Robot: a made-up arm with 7 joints. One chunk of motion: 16 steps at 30 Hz.
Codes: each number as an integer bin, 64 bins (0 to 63) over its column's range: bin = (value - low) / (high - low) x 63, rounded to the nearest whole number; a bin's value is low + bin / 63 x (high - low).
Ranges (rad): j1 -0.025..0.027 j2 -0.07..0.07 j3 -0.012..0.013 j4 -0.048..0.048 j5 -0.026..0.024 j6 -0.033..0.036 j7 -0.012..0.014
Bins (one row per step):
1: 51 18 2 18 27 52 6
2: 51 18 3 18 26 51 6
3: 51 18 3 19 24 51 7
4: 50 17 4 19 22 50 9
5: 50 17 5 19 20 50 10
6: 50 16 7 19 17 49 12
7: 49 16 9 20 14 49 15
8: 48 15 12 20 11 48 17
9: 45 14 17 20 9 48 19
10: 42 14 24 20 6 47 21
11: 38 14 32 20 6 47 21
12: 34 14 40 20 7 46 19
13: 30 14 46 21 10 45 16
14: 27 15 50 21 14 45 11
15: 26 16 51 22 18 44 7
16: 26 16 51 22 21 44 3
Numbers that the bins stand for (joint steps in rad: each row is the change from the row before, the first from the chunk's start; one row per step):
1: 0.01710 -0.03000 -0.01121 -0.02057 -0.00457 0.02395 -0.00952
2: 0.01710 -0.03000 -0.01081 -0.02057 -0.00537 0.02286 -0.00952
3: 0.01710 -0.03000 -0.01081 -0.01905 -0.00695 0.02286 -0.00911
4: 0.01627 -0.03222 -0.01041 -0.01905 -0.00854 0.02176 -0.00829
5: 0.01627 -0.03222 -0.01002 -0.01905 -0.01013 0.02176 -0.00787
6: 0.01627 -0.03444 -0.00922 -0.01905 -0.01251 0.02067 -0.00705
7: 0.01544 -0.03444 -0.00843 -0.01752 -0.01489 0.02067 -0.00581
8: 0.01462 -0.03667 -0.00724 -0.01752 -0.01727 0.01957 -0.00498
9: 0.01214 -0.03889 -0.00525 -0.01752 -0.01886 0.01957 -0.00416
10: 0.00967 -0.03889 -0.00248 -0.01752 -0.02124 0.01848 -0.00333
11: 0.00637 -0.03889 0.00070 -0.01752 -0.02124 0.01848 -0.00333
12: 0.00306 -0.03889 0.00387 -0.01752 -0.02044 0.01738 -0.00416
13: -0.00024 -0.03889 0.00625 -0.01600 -0.01806 0.01629 -0.00540
14: -0.00271 -0.03667 0.00784 -0.01600 -0.01489 0.01629 -0.00746
15: -0.00354 -0.03444 0.00824 -0.01448 -0.01171 0.01519 -0.00911
16: -0.00354 -0.03444 0.00824 -0.01448 -0.00933 0.01519 -0.01076

